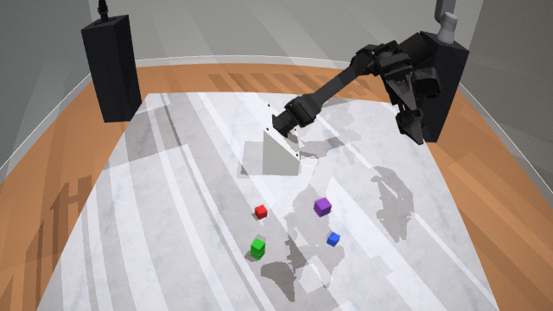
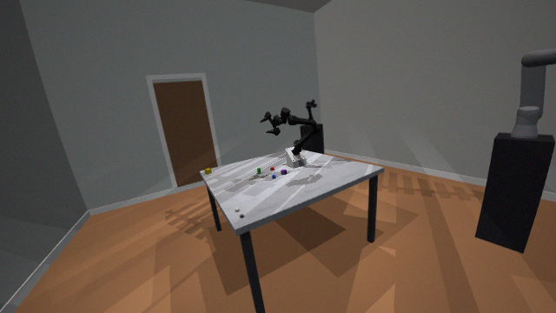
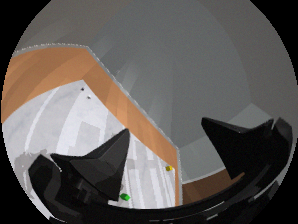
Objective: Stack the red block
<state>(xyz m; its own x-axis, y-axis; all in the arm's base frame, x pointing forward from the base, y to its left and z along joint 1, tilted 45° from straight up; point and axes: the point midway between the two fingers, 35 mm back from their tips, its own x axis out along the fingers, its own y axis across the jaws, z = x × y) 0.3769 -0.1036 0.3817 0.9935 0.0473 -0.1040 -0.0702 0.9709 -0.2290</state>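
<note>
Now: the red block 43 cm below my gripper tip, 25 cm to the right of it and 18 cm behind it. Round my gripper tip: purple block: 43 cm below, 19 cm behind, 8 cm to the right; then blue block: 43 cm below, 8 cm behind, 6 cm to the right; then yellow block: 72 cm to the right, 42 cm below, 32 cm ahead.
</note>
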